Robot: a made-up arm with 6 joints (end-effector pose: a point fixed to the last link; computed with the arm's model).
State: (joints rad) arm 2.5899 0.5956 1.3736 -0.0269 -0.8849 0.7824
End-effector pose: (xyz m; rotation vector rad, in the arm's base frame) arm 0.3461 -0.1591 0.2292 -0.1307 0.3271 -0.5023
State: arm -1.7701 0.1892 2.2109 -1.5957 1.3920 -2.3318
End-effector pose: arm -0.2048 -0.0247 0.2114 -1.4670 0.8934 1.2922
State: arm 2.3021 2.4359 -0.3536 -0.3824 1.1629 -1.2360
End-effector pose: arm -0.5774 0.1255 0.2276 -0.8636 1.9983 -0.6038
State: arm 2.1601 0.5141 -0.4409 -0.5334 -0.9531 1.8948
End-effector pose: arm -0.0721 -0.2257 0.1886 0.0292 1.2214 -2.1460
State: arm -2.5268 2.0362 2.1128 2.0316 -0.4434 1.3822
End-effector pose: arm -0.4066 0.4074 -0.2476 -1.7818 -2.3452 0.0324
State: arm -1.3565 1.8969 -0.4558 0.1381 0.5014 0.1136
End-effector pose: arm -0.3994 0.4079 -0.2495 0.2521 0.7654 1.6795
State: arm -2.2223 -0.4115 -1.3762 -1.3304 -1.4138 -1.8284
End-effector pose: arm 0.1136 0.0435 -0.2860 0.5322 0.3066 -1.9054
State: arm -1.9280 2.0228 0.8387 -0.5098 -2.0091 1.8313
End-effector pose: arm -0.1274 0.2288 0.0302 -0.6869 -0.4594 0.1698
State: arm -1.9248 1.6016 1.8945 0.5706 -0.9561 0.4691
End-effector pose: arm -0.1304 0.5493 -0.0669 -1.6271 -1.2464 0.8937
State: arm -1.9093 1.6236 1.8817 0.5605 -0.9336 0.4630
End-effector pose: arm -0.1370 0.5466 -0.0634 -1.6423 -1.2940 0.8826
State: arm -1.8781 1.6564 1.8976 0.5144 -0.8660 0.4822
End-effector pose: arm -0.1489 0.5381 -0.0346 -1.6399 -1.3565 0.8279
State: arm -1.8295 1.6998 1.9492 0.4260 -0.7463 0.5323
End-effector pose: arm -0.1631 0.5190 0.0241 -1.6115 -1.4186 0.7206
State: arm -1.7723 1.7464 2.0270 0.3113 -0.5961 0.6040
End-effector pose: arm -0.1690 0.4869 0.1005 -1.5641 -1.4478 0.5798
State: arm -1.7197 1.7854 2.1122 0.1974 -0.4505 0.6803
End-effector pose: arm -0.1587 0.4479 0.1728 -1.5190 -1.4290 0.4401
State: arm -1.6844 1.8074 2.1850 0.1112 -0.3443 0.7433
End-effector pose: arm -0.1376 0.4143 0.2228 -1.4910 -1.3786 0.3350
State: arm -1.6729 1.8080 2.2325 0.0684 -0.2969 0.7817
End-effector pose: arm -0.1171 0.3958 0.2447 -1.4791 -1.3228 0.2825
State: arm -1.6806 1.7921 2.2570 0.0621 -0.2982 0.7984
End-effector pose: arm -0.1023 0.3919 0.2461 -1.4747 -1.2736 0.2739
